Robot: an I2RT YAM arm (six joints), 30 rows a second.
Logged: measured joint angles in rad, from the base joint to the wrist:
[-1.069 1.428 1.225 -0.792 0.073 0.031]
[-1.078 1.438 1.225 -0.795 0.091 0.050]
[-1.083 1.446 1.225 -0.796 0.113 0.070]
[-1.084 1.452 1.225 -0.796 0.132 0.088]
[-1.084 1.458 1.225 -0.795 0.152 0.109]
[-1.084 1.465 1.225 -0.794 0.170 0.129]
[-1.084 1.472 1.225 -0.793 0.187 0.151]
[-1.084 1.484 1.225 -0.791 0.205 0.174]
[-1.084 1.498 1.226 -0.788 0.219 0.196]
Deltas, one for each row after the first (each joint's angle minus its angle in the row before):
[-0.009 0.010 0.000 -0.003 0.018 0.019]
[-0.005 0.008 0.000 -0.001 0.022 0.020]
[-0.001 0.006 0.000 0.000 0.019 0.018]
[0.000 0.006 0.000 0.001 0.020 0.021]
[0.000 0.007 0.000 0.001 0.018 0.020]
[0.000 0.007 0.000 0.001 0.017 0.022]
[0.000 0.012 0.000 0.002 0.018 0.023]
[0.000 0.014 0.001 0.003 0.014 0.022]

